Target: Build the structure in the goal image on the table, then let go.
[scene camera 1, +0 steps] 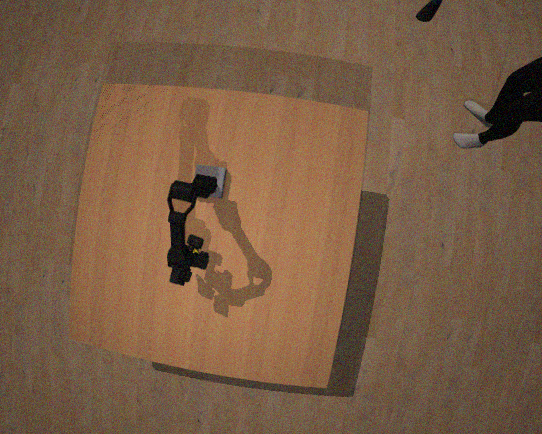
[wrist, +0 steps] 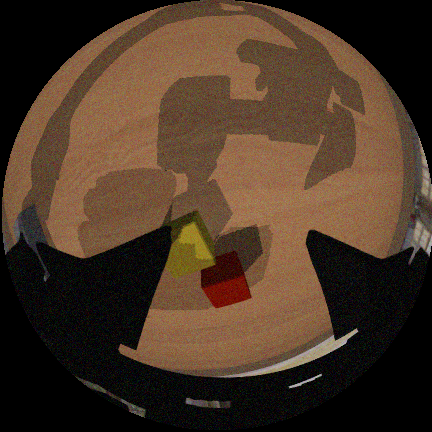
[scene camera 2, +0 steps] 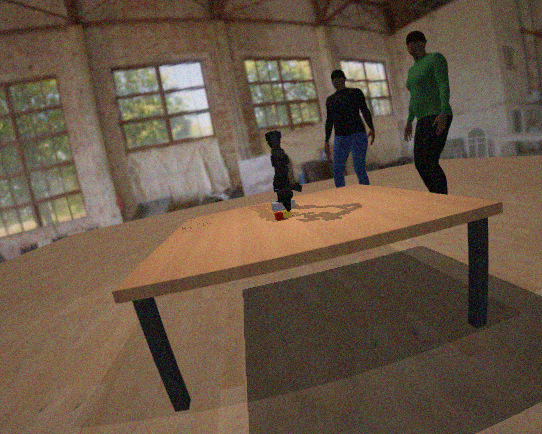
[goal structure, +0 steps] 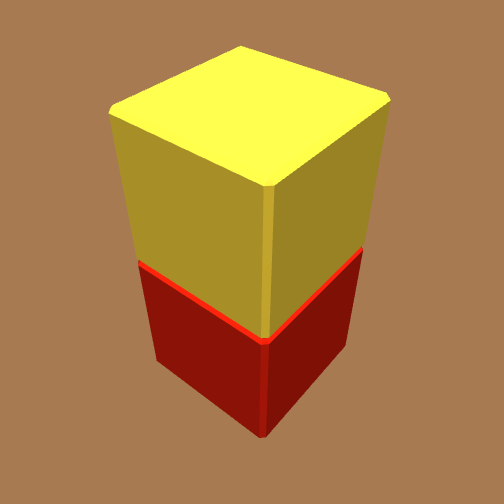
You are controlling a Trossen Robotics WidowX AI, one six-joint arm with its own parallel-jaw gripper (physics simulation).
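Places are measured from the arm's base along level axes (x ahead, y left, z up), in centimetres.
Where they show: gripper, fingertip midpoint: (wrist: 243, 235) (scene camera 2: 289, 211); arm's base, link origin: (scene camera 1: 208, 185).
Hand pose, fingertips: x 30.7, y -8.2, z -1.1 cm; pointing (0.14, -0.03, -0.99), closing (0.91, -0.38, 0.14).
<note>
Things, the pixels of their top centre, and the offset from my fingertips. Level surfaces: height alone.
- yellow block, top centre: (wrist: 183, 257) (scene camera 1: 193, 249) (scene camera 2: 286, 210) dx -4.0, dy +0.1, dz +0.0 cm
- smaller-looking red block, top centre: (wrist: 228, 293) (scene camera 2: 278, 212) dx -2.6, dy -4.5, dz +0.2 cm
- table, surface height: dz -3.1 cm
A yellow block (scene camera 1: 195, 251) (scene camera 2: 287, 214) (wrist: 192, 252) and a smaller-looking red block (scene camera 2: 278, 216) (wrist: 227, 289) stand close together on the table (scene camera 1: 300, 200) (scene camera 2: 225, 245) (wrist: 270, 170). In the wrist view their near corners meet; whether they touch is unclear. The red block does not show in scene camera 1. My gripper (scene camera 1: 197, 250) (wrist: 243, 235) is open and empty above the blocks. In the wrist view the yellow block lies beside the left fingertip, partly at its edge, and the red block lies between the fingers, left of their middle.
The arm's grey base plate (scene camera 1: 221, 183) (scene camera 2: 276, 205) is on the table, behind the blocks in scene camera 2. Arm shadows fall around the blocks. A person in black (scene camera 2: 348, 112) and a person in green (scene camera 2: 429, 85) stand beyond the table.
</note>
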